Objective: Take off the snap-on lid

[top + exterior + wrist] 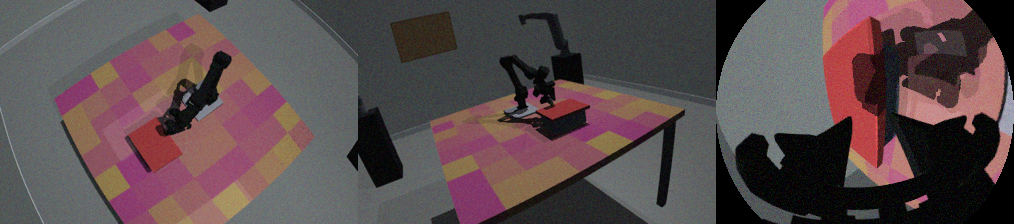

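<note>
The red lid is 9 cm ahead of my gripper tip and 1 cm below it. The rest, counted from my gripper tip: dark blue storage box 9 cm ahead, 6 cm below.
</note>
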